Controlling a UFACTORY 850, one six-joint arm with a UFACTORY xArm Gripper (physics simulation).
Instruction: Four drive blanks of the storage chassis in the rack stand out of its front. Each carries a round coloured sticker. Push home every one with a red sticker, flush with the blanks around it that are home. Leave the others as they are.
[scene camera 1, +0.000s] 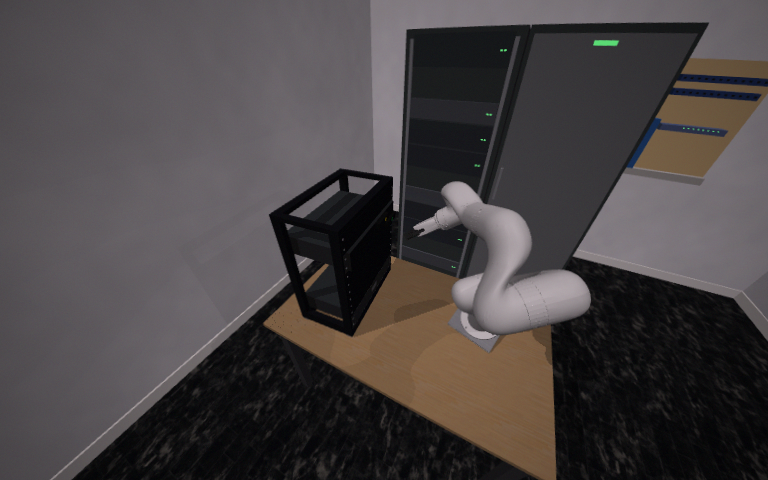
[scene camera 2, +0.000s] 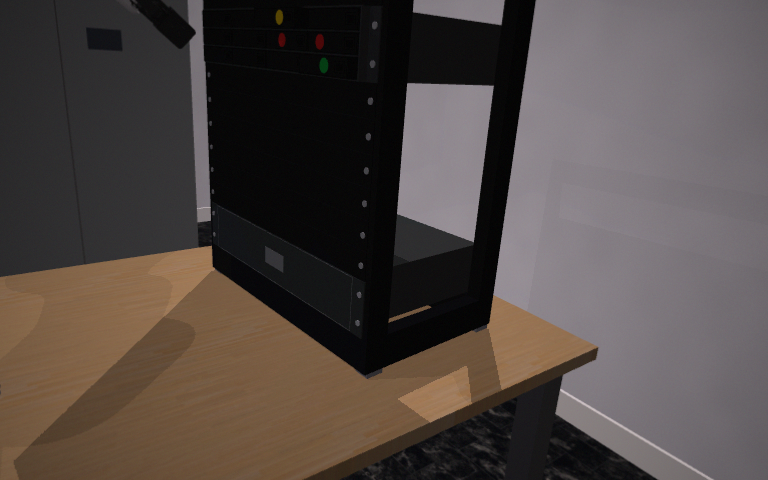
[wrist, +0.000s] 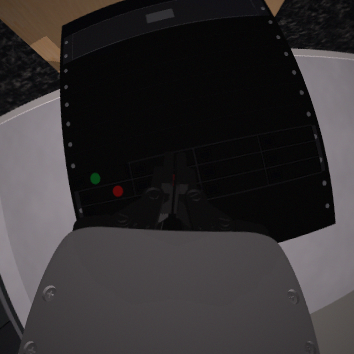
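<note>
The storage chassis (scene camera 1: 308, 244) (scene camera 2: 237, 55) (wrist: 230, 172) sits high in the black rack (scene camera 1: 289, 266) (scene camera 2: 387, 169). In scene camera 2, a yellow sticker (scene camera 2: 279, 16) is in the top row, two red stickers, the left one (scene camera 2: 282, 39) and the right one (scene camera 2: 319, 41) (wrist: 117, 191), share the middle row, and a green sticker (scene camera 2: 323, 65) (wrist: 95, 178) is in the bottom row. How far each blank stands out is too dark to tell. My gripper (scene camera 1: 412, 234) (scene camera 2: 188, 40) (wrist: 173, 166) is shut and empty, apart from the rack front. In the wrist view it hides the yellow sticker and most of one red.
The rack stands on a wooden table (scene camera 1: 481, 396) (scene camera 2: 169, 441). A lower unit (scene camera 2: 243, 234) (wrist: 110, 36) is at the rack's bottom. Tall cabinets (scene camera 1: 589, 124) (scene camera 2: 124, 141) stand beyond the table. A wall is behind the rack.
</note>
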